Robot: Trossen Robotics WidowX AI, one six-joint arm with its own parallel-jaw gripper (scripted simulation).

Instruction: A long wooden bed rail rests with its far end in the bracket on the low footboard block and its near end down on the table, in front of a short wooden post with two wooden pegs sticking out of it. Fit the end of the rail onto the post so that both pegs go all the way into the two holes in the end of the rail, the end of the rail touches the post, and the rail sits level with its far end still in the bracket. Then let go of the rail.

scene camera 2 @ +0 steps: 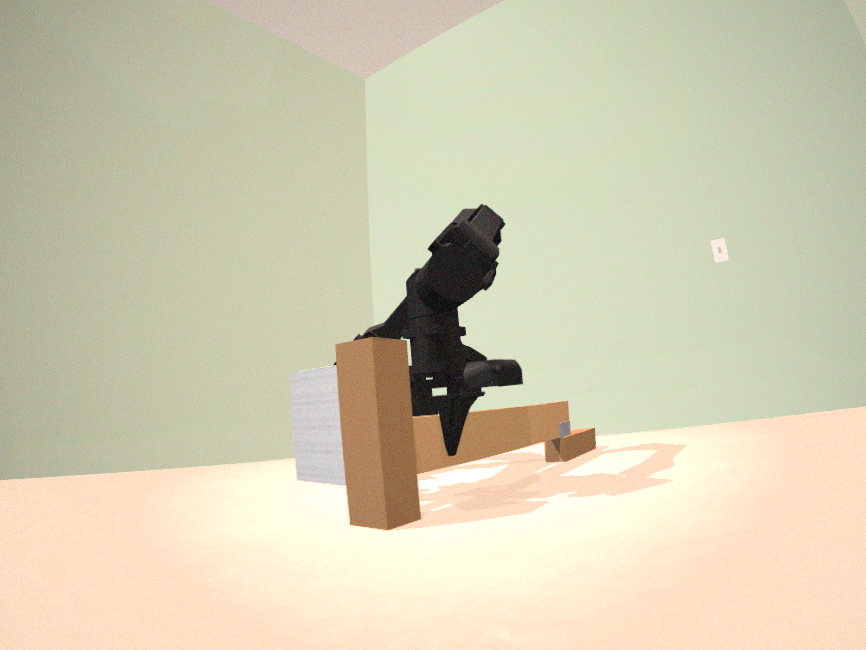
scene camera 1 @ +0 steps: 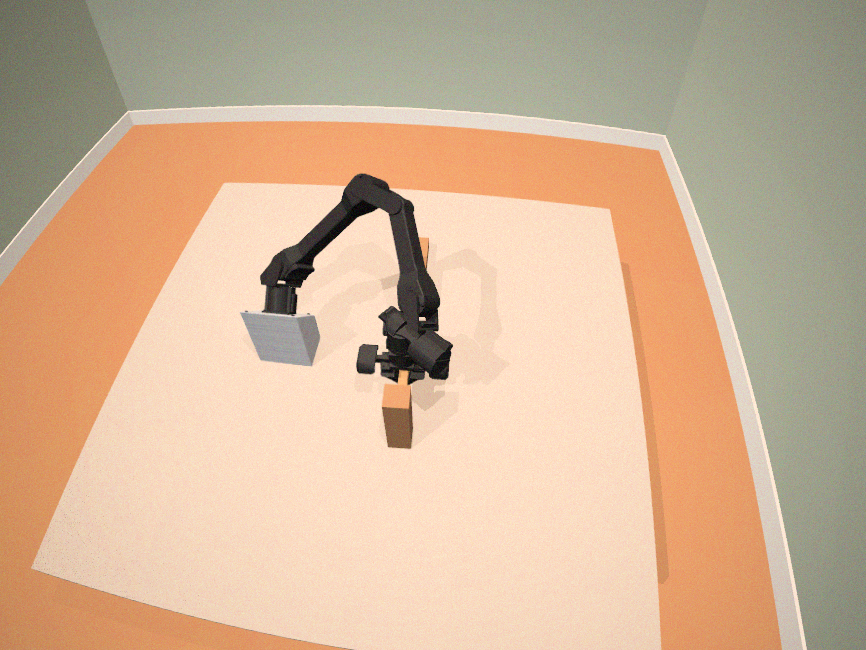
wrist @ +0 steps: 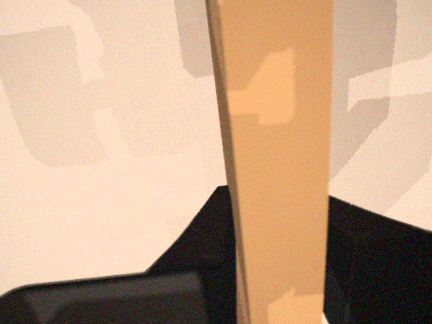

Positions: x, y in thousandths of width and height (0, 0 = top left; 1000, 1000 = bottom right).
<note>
In view: the gripper (scene camera 2: 513, 701), a wooden bed rail (scene camera 2: 562, 667) and a wooden post (scene camera 2: 438, 701).
The wooden bed rail shows as well in the wrist view (wrist: 633, 227). The gripper also shows in scene camera 1 (scene camera 1: 467, 588) and in the wrist view (wrist: 584, 594).
</note>
